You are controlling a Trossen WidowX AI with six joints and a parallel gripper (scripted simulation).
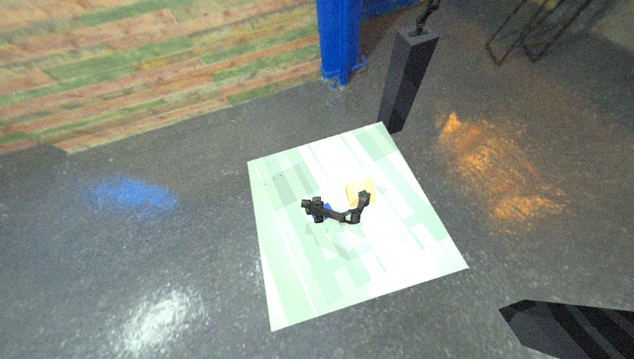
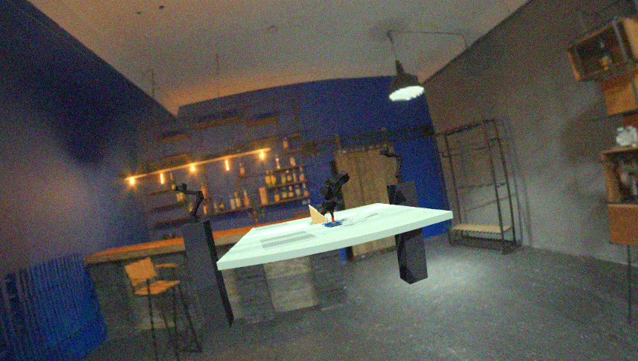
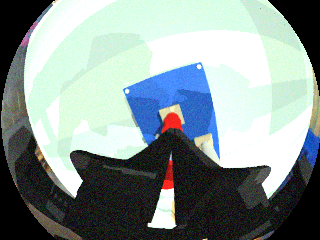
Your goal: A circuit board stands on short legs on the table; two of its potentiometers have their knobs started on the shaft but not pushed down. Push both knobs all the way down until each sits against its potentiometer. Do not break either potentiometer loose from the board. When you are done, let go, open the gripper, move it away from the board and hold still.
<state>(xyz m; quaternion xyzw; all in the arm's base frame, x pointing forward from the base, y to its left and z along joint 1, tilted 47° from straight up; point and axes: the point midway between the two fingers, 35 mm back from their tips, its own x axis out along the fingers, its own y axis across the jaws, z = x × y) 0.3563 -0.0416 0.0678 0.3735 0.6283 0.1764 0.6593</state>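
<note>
My gripper tip is now 2 cm above the potentiometer.
</note>
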